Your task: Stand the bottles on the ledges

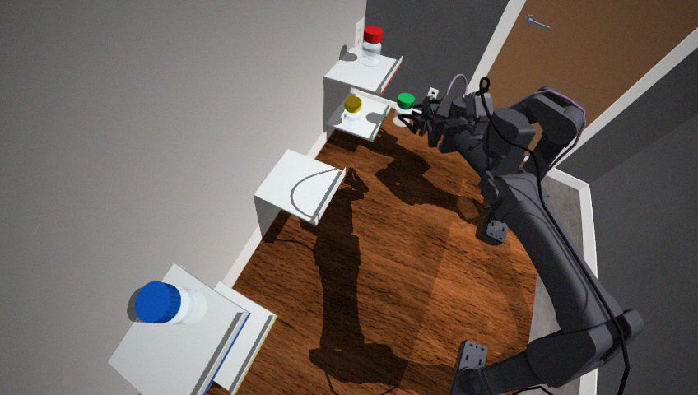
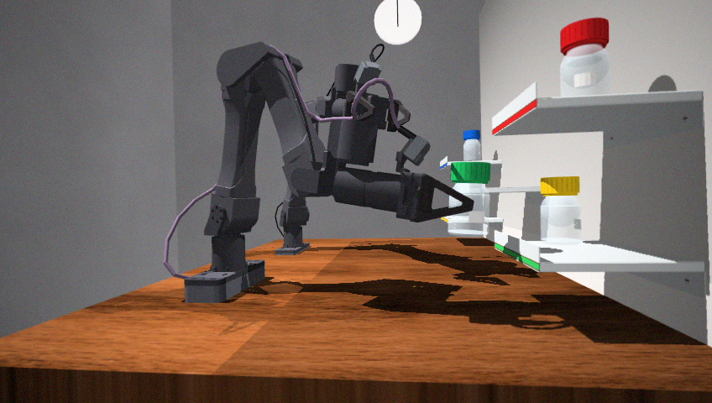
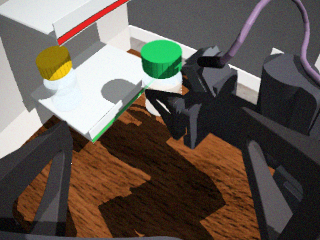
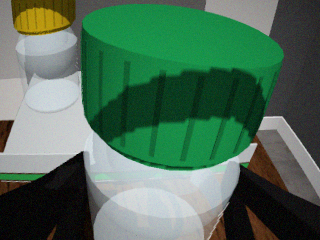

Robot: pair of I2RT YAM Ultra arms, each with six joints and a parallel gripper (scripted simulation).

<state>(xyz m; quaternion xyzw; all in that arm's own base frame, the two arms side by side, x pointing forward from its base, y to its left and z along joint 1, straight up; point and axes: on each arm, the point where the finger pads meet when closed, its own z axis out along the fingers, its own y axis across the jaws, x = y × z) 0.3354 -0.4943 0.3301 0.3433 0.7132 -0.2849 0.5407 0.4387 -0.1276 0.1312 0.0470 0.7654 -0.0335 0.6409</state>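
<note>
The yellow-capped bottle is 16 cm ahead of my right hand, 7 cm to the left of it and 2 cm below it. The rest, counted from my right hand: red-capped bottle (17 cm above, 15 cm ahead, 3 cm to the right); then green-capped bottle (right at my right hand); then wall (39 cm to the left, 29 cm above, 27 cm ahead).
</note>
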